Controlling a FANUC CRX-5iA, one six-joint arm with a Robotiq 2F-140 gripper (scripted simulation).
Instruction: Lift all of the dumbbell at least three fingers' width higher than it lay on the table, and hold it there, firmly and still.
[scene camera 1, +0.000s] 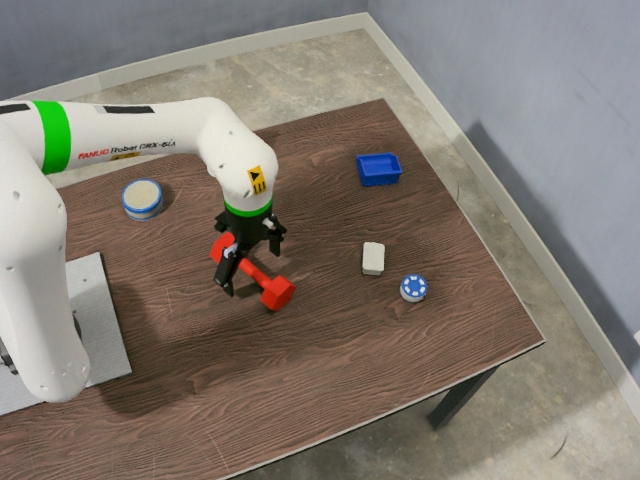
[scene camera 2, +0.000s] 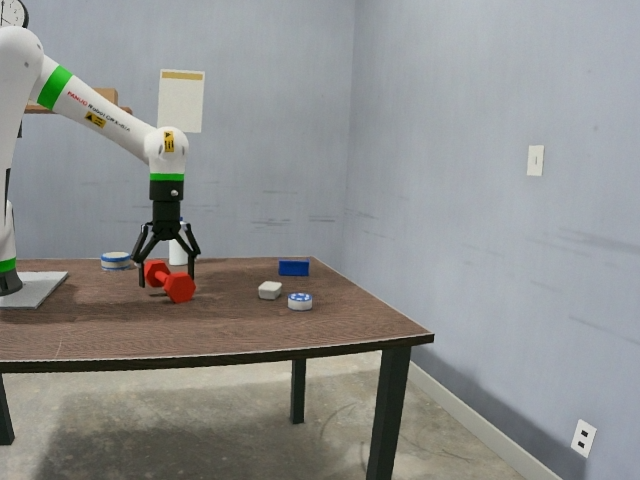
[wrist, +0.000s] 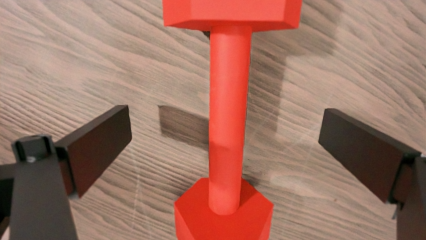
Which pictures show the red dumbbell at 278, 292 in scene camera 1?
Scene camera 1, scene camera 2 and the wrist view: all of them.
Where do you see the gripper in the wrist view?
At 225, 124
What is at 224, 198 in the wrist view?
A red dumbbell.
